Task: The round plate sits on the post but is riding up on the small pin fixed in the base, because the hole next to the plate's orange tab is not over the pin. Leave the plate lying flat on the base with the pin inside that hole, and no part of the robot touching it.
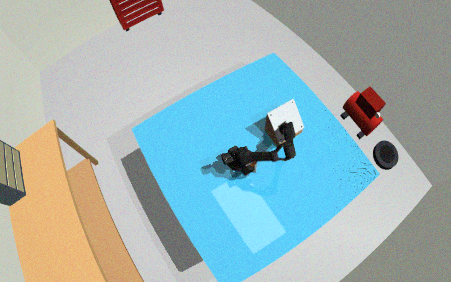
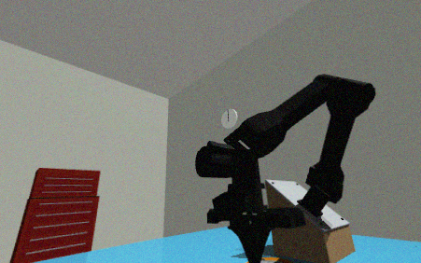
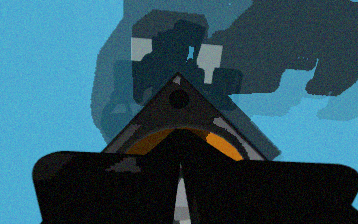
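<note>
Now: the round plate 3 cm behind my gripper tip, 1 cm to the right of it and 1 cm below it.
</note>
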